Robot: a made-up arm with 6 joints. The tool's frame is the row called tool.
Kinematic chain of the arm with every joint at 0, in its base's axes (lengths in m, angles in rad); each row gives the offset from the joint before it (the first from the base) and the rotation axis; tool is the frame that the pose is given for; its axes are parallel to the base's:
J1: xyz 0 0 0.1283 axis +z
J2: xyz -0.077 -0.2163 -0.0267 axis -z
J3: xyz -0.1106 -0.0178 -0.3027 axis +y
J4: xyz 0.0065 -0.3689 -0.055 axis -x
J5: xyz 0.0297 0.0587 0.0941 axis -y
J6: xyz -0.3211 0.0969 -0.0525 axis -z
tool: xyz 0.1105 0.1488 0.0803
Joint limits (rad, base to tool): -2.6..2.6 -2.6..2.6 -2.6..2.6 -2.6..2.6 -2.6..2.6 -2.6..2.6
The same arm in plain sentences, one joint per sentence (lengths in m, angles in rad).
The arm has six revolute joints in a row. What follows holds with every joint at zero, and every direction is one of the base frame's. Joint 1 sits 0.1283 m along +z from the base frame's origin and turns about +z, from -2.6 to 2.6 rad. Joint 2 sits 0.077 m along -x and 0.2163 m along -y and 0.0267 m along -z from joint 1 and turns about -z, from -2.6 to 2.6 rad. Joint 3 sits 0.1106 m along -x and 0.0178 m along -y and 0.3027 m along -z from joint 2 and turns about +y, from -2.6 to 2.6 rad. Joint 4 sits 0.0065 m along +x and 0.3689 m along -y and 0.055 m along -z from joint 3 and turns about -x, from -2.6 to 2.6 rad. Joint 5 sits 0.0297 m along +x and 0.0587 m along +y and 0.0941 m along +z from joint 4 and turns about -y, from -2.6 to 2.6 rad. Joint 6 sits 0.3211 m along -x and 0.0969 m along +y and 0.0525 m along -z from joint 5 and turns about -z, from -2.6 to 2.6 rad. The tool frame, which is the frame that the pose is given for, sits 0.1105 m along +x and 0.1488 m along +y and 0.0803 m along +z from joint 6; its axes are parallel to the base frame's.
